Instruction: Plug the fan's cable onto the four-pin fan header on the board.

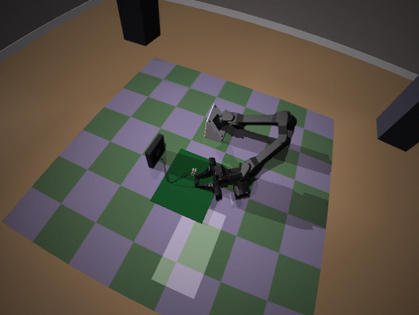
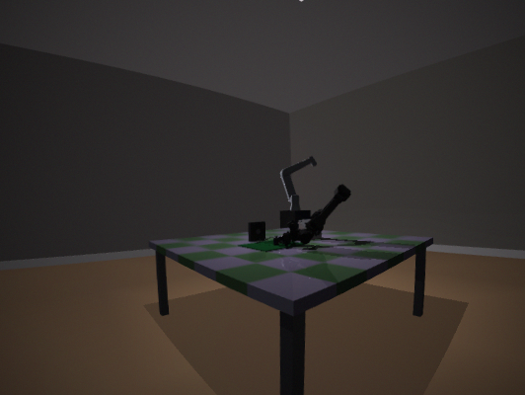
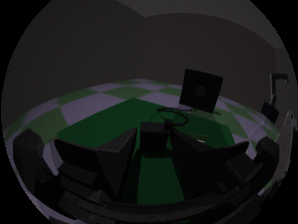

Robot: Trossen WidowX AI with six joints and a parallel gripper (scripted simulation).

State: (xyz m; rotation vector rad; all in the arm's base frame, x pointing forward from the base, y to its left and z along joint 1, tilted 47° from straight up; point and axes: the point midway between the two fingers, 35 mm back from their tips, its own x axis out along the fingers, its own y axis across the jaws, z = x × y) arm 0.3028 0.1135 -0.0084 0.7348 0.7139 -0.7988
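My gripper tip is 1 cm above the black plug. From my gripper tip the other things lie so: green board: 3 cm to the right, 5 cm below; black fan: 4 cm behind, 22 cm to the right, 3 cm above.
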